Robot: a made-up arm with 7 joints. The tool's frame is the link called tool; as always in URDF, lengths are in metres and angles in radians. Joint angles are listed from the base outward. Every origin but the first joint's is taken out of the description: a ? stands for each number. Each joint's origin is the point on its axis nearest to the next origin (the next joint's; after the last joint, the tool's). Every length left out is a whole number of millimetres.
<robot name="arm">
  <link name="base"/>
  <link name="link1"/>
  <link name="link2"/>
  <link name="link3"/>
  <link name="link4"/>
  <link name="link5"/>
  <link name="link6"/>
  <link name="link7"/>
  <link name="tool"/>
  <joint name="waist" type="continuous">
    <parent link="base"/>
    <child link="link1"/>
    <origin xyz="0 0 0" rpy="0 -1.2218 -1.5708"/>
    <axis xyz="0 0 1"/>
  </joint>
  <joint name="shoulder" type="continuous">
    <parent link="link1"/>
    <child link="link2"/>
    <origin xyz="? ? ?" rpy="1.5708 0 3.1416"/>
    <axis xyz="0 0 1"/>
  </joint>
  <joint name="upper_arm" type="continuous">
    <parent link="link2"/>
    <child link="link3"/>
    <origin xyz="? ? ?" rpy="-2.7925 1.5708 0"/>
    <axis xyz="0 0 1"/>
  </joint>
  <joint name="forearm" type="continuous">
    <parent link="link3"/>
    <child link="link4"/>
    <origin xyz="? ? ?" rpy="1.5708 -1.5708 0"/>
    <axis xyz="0 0 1"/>
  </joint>
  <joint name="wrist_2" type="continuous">
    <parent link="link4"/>
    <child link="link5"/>
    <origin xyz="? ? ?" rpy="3.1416 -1.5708 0"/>
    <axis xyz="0 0 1"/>
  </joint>
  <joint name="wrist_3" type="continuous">
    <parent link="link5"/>
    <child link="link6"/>
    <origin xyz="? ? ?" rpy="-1.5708 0 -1.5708"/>
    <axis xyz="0 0 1"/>
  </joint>
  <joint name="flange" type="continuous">
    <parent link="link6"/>
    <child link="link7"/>
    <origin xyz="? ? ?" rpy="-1.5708 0 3.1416"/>
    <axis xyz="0 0 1"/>
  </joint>
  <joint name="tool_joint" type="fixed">
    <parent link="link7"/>
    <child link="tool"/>
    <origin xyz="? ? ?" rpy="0 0 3.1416"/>
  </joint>
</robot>
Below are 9 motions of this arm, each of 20 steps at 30 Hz.
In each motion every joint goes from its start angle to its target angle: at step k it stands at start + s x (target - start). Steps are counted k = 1, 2, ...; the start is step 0. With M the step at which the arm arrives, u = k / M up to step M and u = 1 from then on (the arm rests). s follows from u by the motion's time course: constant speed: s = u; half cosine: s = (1 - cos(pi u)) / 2; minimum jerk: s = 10 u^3 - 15 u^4 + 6 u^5.
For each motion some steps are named. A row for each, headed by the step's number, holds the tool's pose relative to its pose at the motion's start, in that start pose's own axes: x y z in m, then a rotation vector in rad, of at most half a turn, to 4 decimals.
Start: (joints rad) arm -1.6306 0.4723 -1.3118 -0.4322 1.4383 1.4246 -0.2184
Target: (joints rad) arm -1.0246 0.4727 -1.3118 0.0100 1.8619 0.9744 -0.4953
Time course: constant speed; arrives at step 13
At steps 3, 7, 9, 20:
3: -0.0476 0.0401 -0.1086 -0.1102 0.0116 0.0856
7: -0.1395 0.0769 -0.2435 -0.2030 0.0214 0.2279
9: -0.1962 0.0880 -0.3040 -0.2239 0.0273 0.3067
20: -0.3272 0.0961 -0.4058 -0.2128 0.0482 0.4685

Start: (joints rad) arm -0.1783 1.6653 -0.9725 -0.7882 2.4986 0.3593 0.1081
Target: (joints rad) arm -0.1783 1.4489 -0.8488 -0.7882 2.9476 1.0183 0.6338
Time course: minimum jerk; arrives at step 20
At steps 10, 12, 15, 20:
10: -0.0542 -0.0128 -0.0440 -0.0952 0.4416 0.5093
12: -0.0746 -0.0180 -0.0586 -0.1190 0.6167 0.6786
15: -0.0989 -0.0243 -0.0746 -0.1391 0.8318 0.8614
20: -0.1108 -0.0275 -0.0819 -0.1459 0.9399 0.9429

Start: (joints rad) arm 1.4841 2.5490 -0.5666 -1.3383 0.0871 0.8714 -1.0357
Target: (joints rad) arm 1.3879 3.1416 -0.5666 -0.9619 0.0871 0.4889 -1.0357
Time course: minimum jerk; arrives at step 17
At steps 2, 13, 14, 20:
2: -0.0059 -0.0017 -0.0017 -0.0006 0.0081 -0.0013
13: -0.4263 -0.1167 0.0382 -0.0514 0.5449 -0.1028
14: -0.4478 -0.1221 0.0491 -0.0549 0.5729 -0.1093
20: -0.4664 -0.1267 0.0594 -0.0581 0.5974 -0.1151

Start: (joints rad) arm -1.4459 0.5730 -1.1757 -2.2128 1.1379 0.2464 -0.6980
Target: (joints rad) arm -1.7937 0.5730 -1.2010 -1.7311 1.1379 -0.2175 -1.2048
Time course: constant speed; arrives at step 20
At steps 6, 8, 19, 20:
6: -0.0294 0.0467 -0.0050 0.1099 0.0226 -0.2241
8: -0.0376 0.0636 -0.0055 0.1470 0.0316 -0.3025
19: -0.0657 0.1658 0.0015 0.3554 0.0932 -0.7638
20: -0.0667 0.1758 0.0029 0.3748 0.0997 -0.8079

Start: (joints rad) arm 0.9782 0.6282 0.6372 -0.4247 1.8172 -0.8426 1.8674
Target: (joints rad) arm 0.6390 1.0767 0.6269 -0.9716 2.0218 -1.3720 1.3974
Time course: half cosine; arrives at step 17
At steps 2, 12, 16, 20:
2: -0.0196 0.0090 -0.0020 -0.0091 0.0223 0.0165
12: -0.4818 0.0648 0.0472 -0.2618 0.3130 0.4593
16: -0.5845 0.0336 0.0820 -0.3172 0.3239 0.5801
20: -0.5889 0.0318 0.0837 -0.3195 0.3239 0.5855

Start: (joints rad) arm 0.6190 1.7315 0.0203 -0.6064 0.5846 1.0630 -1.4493
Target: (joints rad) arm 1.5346 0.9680 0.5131 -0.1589 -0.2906 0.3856 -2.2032
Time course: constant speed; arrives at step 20
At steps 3, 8, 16, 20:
3: 0.0411 -0.0713 -0.0751 -0.0496 0.0751 -0.2248
8: 0.0696 -0.2358 -0.1833 -0.1768 0.1654 -0.6295
16: -0.0027 -0.5739 -0.2539 -0.4848 0.1521 -1.3172
20: -0.0863 -0.7468 -0.2185 -0.6756 0.0358 -1.6451

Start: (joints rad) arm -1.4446 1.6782 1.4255 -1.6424 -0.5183 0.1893 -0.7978
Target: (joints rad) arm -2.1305 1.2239 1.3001 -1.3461 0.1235 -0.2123 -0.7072
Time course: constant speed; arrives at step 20
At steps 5, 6, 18, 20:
5: -0.0461 -0.0670 0.0422 -0.0730 0.0949 0.2498
6: -0.0522 -0.0804 0.0523 -0.0820 0.1170 0.3033
18: -0.0297 -0.2243 0.1848 -0.0439 0.4616 0.9895
20: -0.0089 -0.2425 0.2040 -0.0131 0.5328 1.1055

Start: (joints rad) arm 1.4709 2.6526 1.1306 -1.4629 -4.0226 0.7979 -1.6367
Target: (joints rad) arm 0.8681 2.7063 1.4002 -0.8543 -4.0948 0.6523 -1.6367
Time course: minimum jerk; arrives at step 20
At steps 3, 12, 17, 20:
3: 0.0017 0.0090 0.0124 0.0312 0.0107 -0.0054
12: 0.0897 0.1175 0.3622 0.8107 0.1850 -0.1011
17: 0.1421 0.0908 0.5181 1.1553 0.2021 -0.1176
20: 0.1469 0.0862 0.5316 1.1865 0.2017 -0.1183

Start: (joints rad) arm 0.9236 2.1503 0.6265 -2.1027 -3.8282 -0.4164 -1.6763
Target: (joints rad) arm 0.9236 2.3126 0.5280 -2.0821 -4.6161 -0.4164 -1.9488
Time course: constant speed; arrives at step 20
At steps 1, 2, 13, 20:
1: 0.0002 -0.0015 -0.0014 -0.0061 -0.0149 -0.0539
2: 0.0005 -0.0030 -0.0027 -0.0121 -0.0302 -0.1078
13: 0.0024 -0.0193 -0.0162 -0.0676 -0.2239 -0.6928
20: 0.0031 -0.0293 -0.0237 -0.0890 -0.3739 -1.0561

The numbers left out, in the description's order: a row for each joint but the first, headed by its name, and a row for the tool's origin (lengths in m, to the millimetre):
shoulder: 0 0 0
upper_arm: 0.364 -0.133 0
forearm: -0.043 0 0
wrist_2: -0.39 -0.047 0
wrist_3: 0 0 0
flange: 0 0 0
tool: 0 0 0

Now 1 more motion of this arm.
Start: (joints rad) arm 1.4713 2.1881 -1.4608 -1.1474 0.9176 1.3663 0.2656
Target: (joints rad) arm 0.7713 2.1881 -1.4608 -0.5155 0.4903 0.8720 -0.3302
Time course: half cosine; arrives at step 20
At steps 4, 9, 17, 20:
4: 0.0019 0.0280 -0.0038 0.0033 -0.0497 0.0218
9: -0.0115 0.1156 -0.0302 0.0411 -0.1766 0.0823
17: -0.0805 0.2018 -0.1117 0.1246 -0.2388 0.1124
20: -0.0897 0.2054 -0.1222 0.1308 -0.2370 0.1093

